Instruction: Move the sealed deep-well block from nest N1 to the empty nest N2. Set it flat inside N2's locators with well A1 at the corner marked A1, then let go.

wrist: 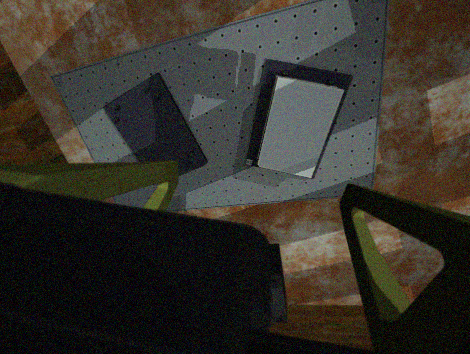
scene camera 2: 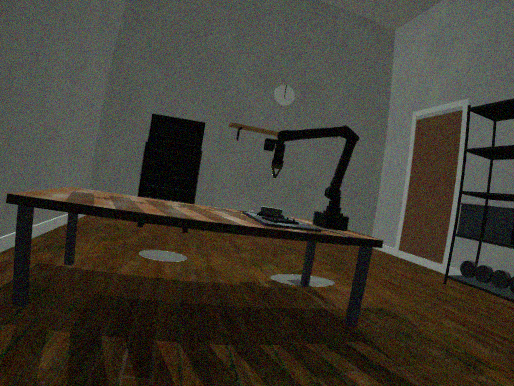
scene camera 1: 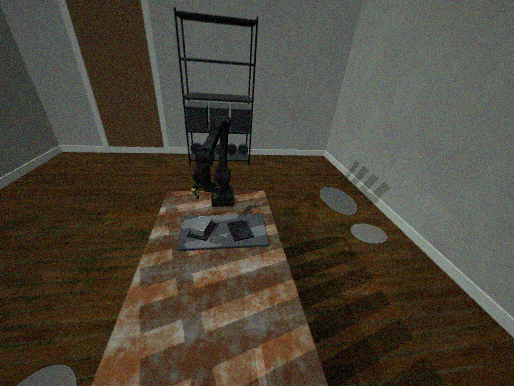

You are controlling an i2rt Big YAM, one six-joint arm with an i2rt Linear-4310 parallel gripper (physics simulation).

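Frame: origin at the arm's base, x ahead, y left, z up, level; metres.
Where they show: gripper, fingertip midpoint: [wrist: 258, 182] [scene camera 2: 274, 177] [scene camera 1: 206, 200]; arm's base, link origin: [scene camera 2: 332, 214] [scene camera 1: 223, 190].
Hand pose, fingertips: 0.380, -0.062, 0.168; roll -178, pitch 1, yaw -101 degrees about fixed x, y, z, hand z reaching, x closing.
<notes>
Things, the pixels of their top centre, and the offset from my fingertips, as dx, dy, dz. Level surfaces: height alone.
- sealed deep-well block, top centre: [wrist: 296, 132] [scene camera 2: 272, 207] [scene camera 1: 201, 223] -0.022, -0.041, -0.184
- grey perforated board, top centre: [wrist: 212, 135] [scene camera 2: 277, 219] [scene camera 1: 224, 229] -0.031, +0.093, -0.237
- patchy brown table, surface height: dz -0.251
The sealed deep-well block [scene camera 1: 202, 224] [scene camera 2: 270, 211] [wrist: 300, 127], with a pale flat top, sits in a dark nest [wrist: 310, 71], which I take as N1. The other dark nest [scene camera 1: 241, 230] [wrist: 167, 125], with no block in it, lies beside it and is taken as N2. Its near end is partly hidden by a finger in the wrist view. The nest labels and the A1 mark cannot be read. My gripper [scene camera 1: 195, 193] [scene camera 2: 274, 175] [wrist: 258, 182] is open and empty, high above the table and back from the block, toward the arm's base.
Both nests are on a grey perforated board [scene camera 1: 225, 243] [wrist: 367, 65] on the patchy brown table [scene camera 1: 240, 312] [scene camera 2: 125, 207]. The arm's base [scene camera 1: 223, 197] [scene camera 2: 330, 220] stands behind the board. A black shelf rack [scene camera 1: 217, 18] stands by the wall. Striped shadows cross the table.
</notes>
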